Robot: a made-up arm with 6 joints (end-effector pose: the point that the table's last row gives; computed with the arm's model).
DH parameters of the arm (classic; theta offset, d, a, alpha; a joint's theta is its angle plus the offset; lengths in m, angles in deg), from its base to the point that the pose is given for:
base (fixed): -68.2 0 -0.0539 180
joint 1: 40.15 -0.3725 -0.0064 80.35
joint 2: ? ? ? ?
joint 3: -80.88 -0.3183 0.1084 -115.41
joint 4: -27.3 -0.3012 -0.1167 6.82
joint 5: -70.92 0.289 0.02 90
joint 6: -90 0.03 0.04 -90
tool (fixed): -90 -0.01 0 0
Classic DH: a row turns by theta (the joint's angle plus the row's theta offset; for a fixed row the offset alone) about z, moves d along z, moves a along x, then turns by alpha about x.
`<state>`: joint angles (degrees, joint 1 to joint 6).
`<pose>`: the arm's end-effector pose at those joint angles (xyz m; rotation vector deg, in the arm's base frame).
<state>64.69 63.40 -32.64 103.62 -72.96 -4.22</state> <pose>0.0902 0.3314 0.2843 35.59 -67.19 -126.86</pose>
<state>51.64 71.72 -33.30 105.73 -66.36 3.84</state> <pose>0.0366 0.3616 0.3127 46.22 -76.08 -120.41</pose>
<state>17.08 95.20 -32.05 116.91 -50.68 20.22</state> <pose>-0.1513 0.3887 0.4018 68.70 -84.41 -114.54</pose>
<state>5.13 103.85 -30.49 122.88 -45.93 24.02</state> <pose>-0.2243 0.3701 0.4389 72.49 -82.57 -116.77</pose>
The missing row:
joint 2: -17.38 -0.233 0.0208 111.52
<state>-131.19 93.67 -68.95 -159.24 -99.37 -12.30</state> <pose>-0.2639 -0.2512 0.5271 16.13 -7.48 -26.38</pose>
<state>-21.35 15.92 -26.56 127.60 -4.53 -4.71</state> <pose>-0.3826 0.0563 0.2056 -2.07 -122.68 -45.93</pose>
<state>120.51 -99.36 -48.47 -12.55 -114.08 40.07</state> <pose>-0.2156 0.2978 0.4928 -31.96 -36.47 118.64</pose>
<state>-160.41 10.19 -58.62 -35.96 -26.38 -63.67</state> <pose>0.0623 -0.0277 0.0017 -68.26 -7.90 134.27</pose>
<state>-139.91 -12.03 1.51 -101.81 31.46 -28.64</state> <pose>0.2915 -0.1211 -0.0070 -106.96 -4.21 132.91</pose>
